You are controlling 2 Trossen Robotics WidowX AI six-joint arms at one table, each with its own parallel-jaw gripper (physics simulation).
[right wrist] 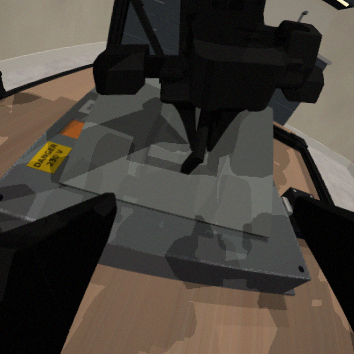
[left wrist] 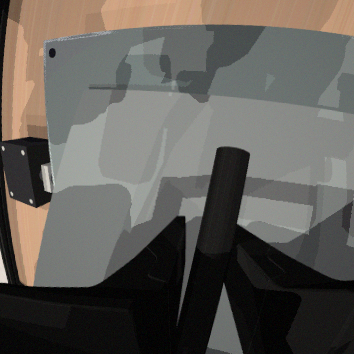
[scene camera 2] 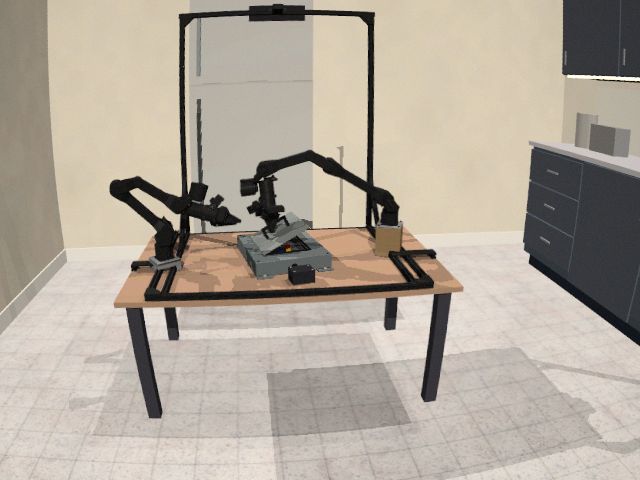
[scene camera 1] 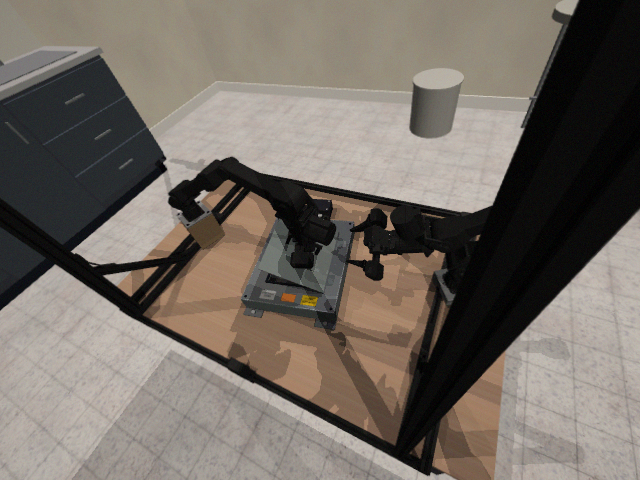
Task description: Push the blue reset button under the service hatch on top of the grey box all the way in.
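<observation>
The grey box (scene camera 1: 283, 307) (scene camera 2: 316, 261) (left wrist: 85, 62) (right wrist: 145, 220) lies on the table. Its service hatch (scene camera 1: 273, 260) (scene camera 2: 298, 223) (left wrist: 85, 225) (right wrist: 250, 160) stands tilted open. My left gripper (scene camera 2: 270, 226) (left wrist: 199, 223) (right wrist: 200, 148) is shut on the hatch's black handle bar (left wrist: 225, 200) (right wrist: 192, 162). My right gripper (scene camera 1: 351, 245) (scene camera 2: 239, 220) (right wrist: 206, 203) is open and empty, above the box's edge on the side away from the left arm's base. In scene camera 2, small red and yellow parts (scene camera 2: 287, 248) show under the hatch, with a bit of blue beside them; whether that is the reset button I cannot tell.
A small black block (scene camera 1: 324, 207) (scene camera 2: 301, 274) (left wrist: 25, 170) stands beside the box. A black frame (scene camera 2: 289, 294) runs around the table (scene camera 2: 206, 286). Orange (scene camera 1: 288, 297) (right wrist: 73, 129) and yellow danger labels (scene camera 1: 309, 300) (right wrist: 49, 157) are on the box. The left wrist stands close over the hatch.
</observation>
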